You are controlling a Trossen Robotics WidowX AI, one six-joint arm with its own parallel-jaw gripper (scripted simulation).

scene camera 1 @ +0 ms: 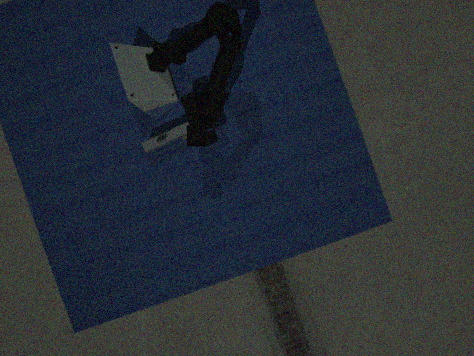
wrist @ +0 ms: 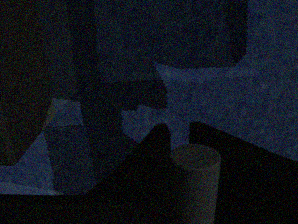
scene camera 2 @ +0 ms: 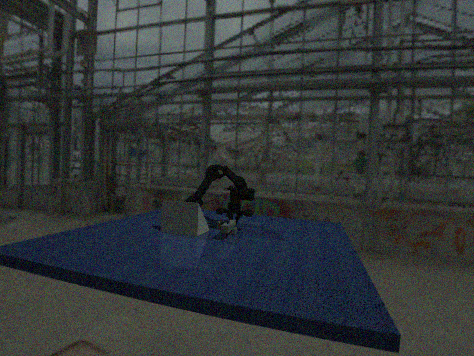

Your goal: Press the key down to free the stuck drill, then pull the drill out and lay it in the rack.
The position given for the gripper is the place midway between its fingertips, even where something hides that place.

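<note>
There's a drill, and it's being carried by the gripper (wrist: 177,134).
</note>
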